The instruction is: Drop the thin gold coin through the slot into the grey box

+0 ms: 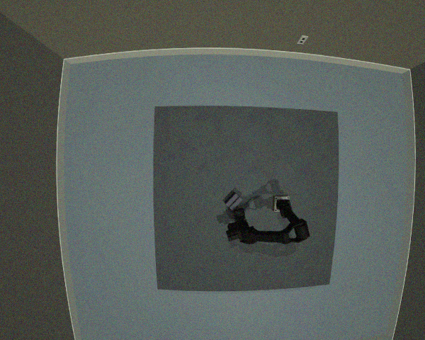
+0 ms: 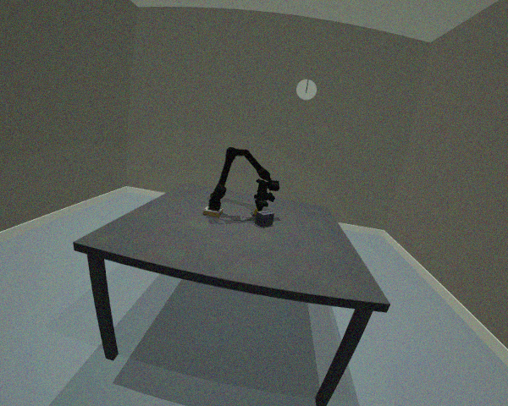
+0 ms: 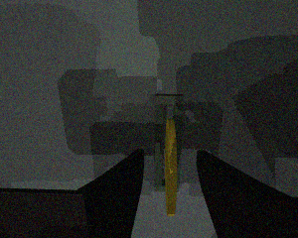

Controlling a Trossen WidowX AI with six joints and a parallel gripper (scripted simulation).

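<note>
My gripper tip is right at the gold coin.
</note>
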